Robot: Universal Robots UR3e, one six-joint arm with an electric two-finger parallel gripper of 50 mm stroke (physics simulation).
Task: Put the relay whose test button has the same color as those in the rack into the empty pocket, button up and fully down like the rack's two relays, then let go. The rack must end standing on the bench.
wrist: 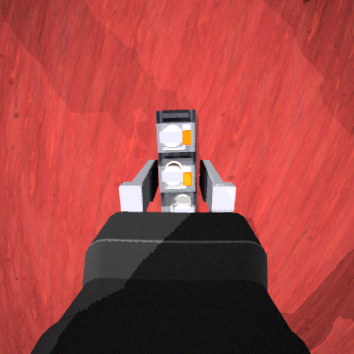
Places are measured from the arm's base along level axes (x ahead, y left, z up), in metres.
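Where they show: gripper, between the fingertips: (178,172).
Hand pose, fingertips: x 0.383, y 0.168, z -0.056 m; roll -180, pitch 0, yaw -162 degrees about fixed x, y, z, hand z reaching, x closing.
Note:
Things, the pixels of their top centre, and the offset from my fingertips. "pt": a spot on its surface instead. Level surfaces: height alone.
- dark rack, a spot on its surface: (176,115) pt dx +0.016, dy -0.042, dz -0.013 m
- second relay with an orange test button, centre of its top: (176,179) dx +0.001, dy +0.003, dz +0.013 m
- third relay, centre of its top: (178,218) dx -0.011, dy +0.033, dz +0.013 m
- red wood-grained bench, height of its surface: dz -0.036 m
The dark rack (176,115) is seen from above, in line with the view's vertical axis. A relay with an orange test button (171,136) sits button up at its far end. A second relay with an orange test button (171,177) sits button up nearer to me, between my fingers. Part of a third relay (182,201) shows at the near end; the gripper body hides the rest of it, its button included. My gripper (178,172) is open, with a finger on each side of the second relay and a narrow gap on both sides. It holds nothing.
The rack stands on the red wood-grained bench (75,150). My black gripper body covers the lower middle of the view and hides what lies under it. Darker shadow patches cross the bench at the upper left, upper right and lower right.

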